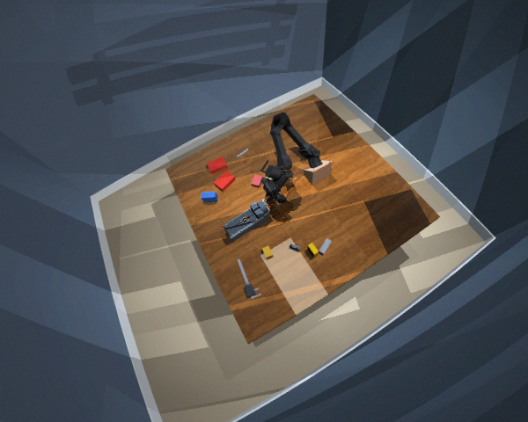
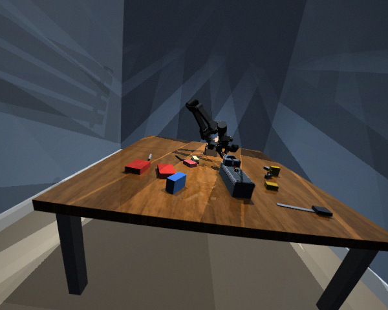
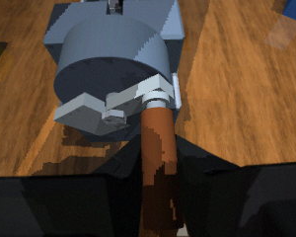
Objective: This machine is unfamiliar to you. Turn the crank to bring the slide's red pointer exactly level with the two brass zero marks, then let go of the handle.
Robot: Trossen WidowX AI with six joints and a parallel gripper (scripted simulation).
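My gripper tip is now 13 cm short of the red pointer and 5 cm to the right of it. Round my gripper tip: pink block 20 cm to the right, 7 cm below, 1 cm behind; ochre block 27 cm to the left, 11 cm ahead, 7 cm below; brown crank handle 2 cm behind, 2 cm above.
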